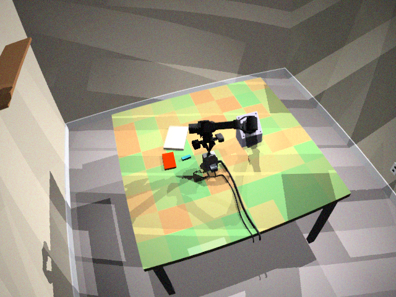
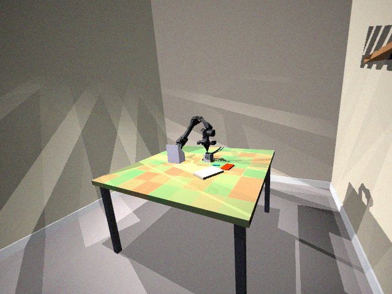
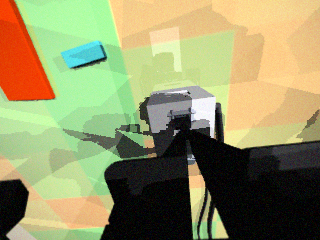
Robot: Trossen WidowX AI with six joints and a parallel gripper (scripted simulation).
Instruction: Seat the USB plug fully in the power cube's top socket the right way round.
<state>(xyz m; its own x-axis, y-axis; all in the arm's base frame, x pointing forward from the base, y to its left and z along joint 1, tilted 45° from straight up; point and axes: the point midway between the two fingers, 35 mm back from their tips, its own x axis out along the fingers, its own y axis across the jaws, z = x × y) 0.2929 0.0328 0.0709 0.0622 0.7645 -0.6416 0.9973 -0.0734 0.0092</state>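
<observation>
Right now the dark USB plug is 20 mm below my gripper tip. Also, from my gripper tip: beige pad: 290 mm to the right, 130 mm ahead, 100 mm below; then cyan block: 120 mm ahead, 100 mm to the right, 100 mm below.
</observation>
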